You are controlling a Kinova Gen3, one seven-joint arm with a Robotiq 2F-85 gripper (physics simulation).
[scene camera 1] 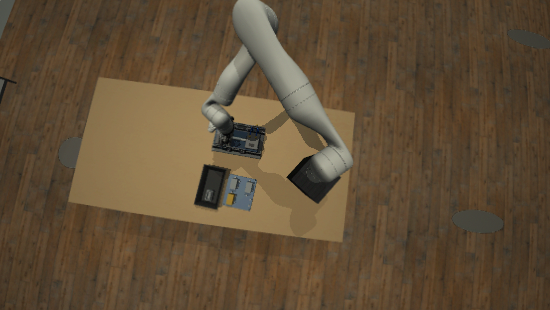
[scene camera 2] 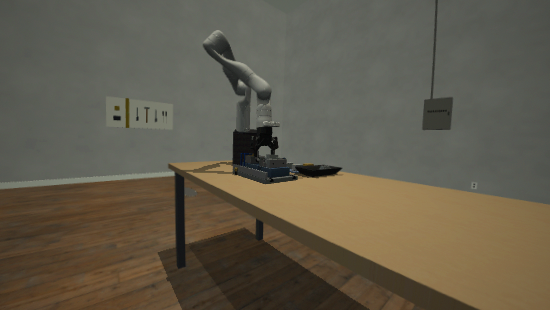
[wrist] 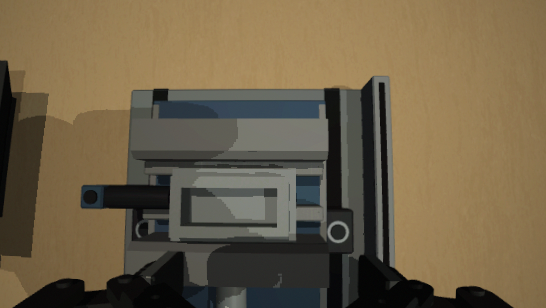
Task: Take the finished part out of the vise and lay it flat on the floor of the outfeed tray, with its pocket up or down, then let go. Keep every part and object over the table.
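Places are measured from the arm's base along level axes (x right, y ahead, z up), in metres.
Where they show: gripper, fingertip midpoint: [scene camera 2: 265, 158] [wrist: 270, 273]; arm's base, link origin: [scene camera 2: 243, 130].
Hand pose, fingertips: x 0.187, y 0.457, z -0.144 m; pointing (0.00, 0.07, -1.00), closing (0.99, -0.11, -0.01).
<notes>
Things, the pixels of their top centre, and the offset from my fingertips. "spot": a spot on its surface instead.
- grey finished part, top centre: [wrist: 228, 207] dx -0.015, dy +0.035, dz +0.019 m
- vise, top centre: [scene camera 2: 263, 156] [scene camera 1: 235, 136] dx -0.020, dy -0.032, dz +0.004 m
- black tray, surface spot: [scene camera 2: 336, 171] spot: dx -0.390, dy +0.167, dz -0.075 m
- small grey piece, top centre: [scene camera 1: 207, 195] dx -0.366, dy +0.107, dz -0.049 m
- black rod, top centre: [wrist: 135, 197] dx -0.064, dy +0.043, dz +0.001 m
- long grey rail, surface spot: [wrist: 381, 175] spot: dx +0.075, dy +0.042, dz -0.046 m
- light blue plate, top centre: [scene camera 1: 239, 192] dx -0.338, dy -0.067, dz -0.087 m
- yellow block, top centre: [scene camera 1: 229, 199] dx -0.377, dy -0.021, dz -0.052 m
The grey finished part [wrist: 287, 205] sits between the two vise jaws in the wrist view, its rectangular pocket facing up. The vise [wrist: 230, 136] [scene camera 2: 278, 171] has a blue and grey body; its far jaw stands beyond the part. The near jaw lies close along the part's near side; whether it touches cannot be told. My gripper [wrist: 270, 273] [scene camera 2: 265, 151] is open and empty, low over the vise, its fingertips wide apart on the near side of the part. The black tray [scene camera 1: 199, 189] [scene camera 2: 336, 171] stands beside the vise, with a small grey piece [scene camera 1: 209, 195] inside.
A black rod [wrist: 136, 197] with a blue end reaches the part's left side. A long grey rail [wrist: 381, 175] stands along the vise's right side. A light blue plate [scene camera 1: 241, 200] beside the tray carries grey blocks and a yellow block [scene camera 1: 230, 199]. A black box [scene camera 1: 301, 184] stands under the arm.
</notes>
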